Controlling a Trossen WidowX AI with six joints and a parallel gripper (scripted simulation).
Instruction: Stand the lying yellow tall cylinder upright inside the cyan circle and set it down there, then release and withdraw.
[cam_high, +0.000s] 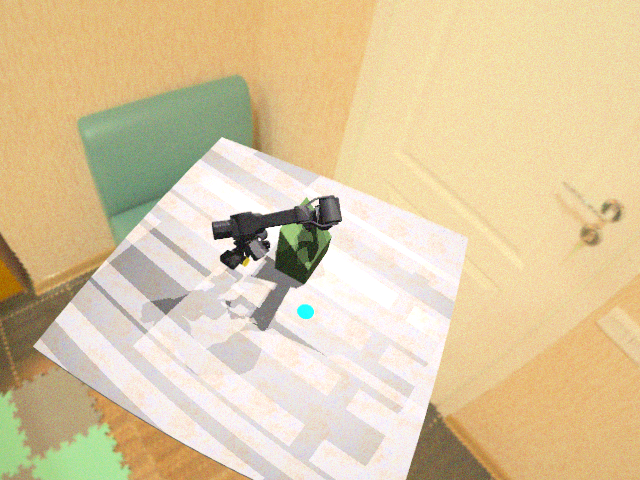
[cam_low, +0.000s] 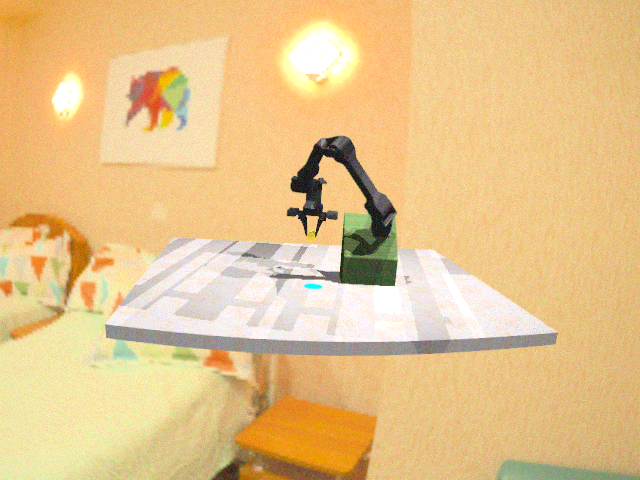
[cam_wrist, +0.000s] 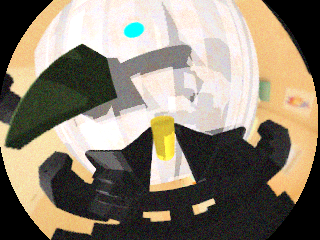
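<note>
My gripper tip is 26 cm to the right of the cyan circle, 12 cm above it and 1 cm past it. Round my gripper tip: yellow cylinder (2 cm to the right).
</note>
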